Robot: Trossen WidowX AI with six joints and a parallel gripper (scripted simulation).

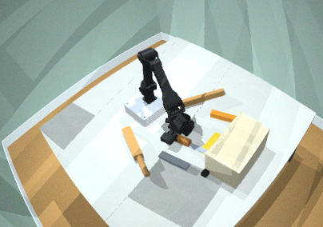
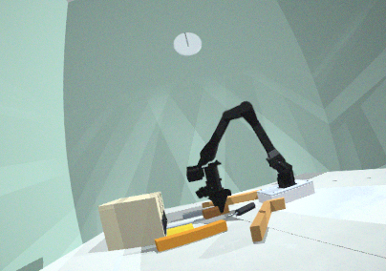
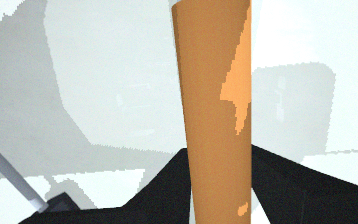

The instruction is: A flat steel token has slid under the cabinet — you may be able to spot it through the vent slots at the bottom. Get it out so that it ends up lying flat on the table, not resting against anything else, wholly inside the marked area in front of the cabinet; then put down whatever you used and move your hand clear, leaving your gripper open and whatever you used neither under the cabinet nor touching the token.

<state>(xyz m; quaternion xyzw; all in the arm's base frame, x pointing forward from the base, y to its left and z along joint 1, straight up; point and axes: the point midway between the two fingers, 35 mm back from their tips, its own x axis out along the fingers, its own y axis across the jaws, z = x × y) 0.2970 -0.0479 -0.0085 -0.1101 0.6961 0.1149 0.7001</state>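
Right now my gripper tip is 9 cm short of the grey flat bar and 10 cm to the left of it. From my gripper tip the other things lie so: orange paddle (5 cm behind, 21 cm to the right, 1 cm above); orange bar (10 cm ahead, 29 cm to the left, 1 cm above).
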